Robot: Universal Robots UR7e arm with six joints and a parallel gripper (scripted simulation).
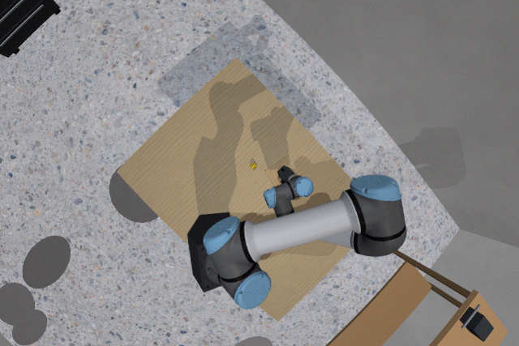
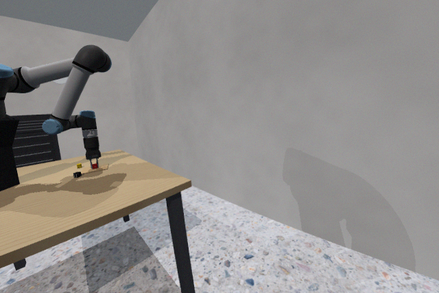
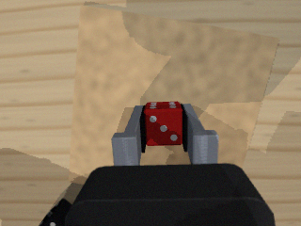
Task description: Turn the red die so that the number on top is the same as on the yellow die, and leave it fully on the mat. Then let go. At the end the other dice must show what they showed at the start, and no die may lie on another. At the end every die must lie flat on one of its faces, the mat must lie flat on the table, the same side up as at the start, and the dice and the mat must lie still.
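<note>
Right now my hand is 10 mm above the red die. Round my hand: black die: 90 mm behind, 90 mm to the right, 10 mm below; tan mat: 20 mm below; yellow die: 70 mm behind, 150 mm to the left, 10 mm below.
</note>
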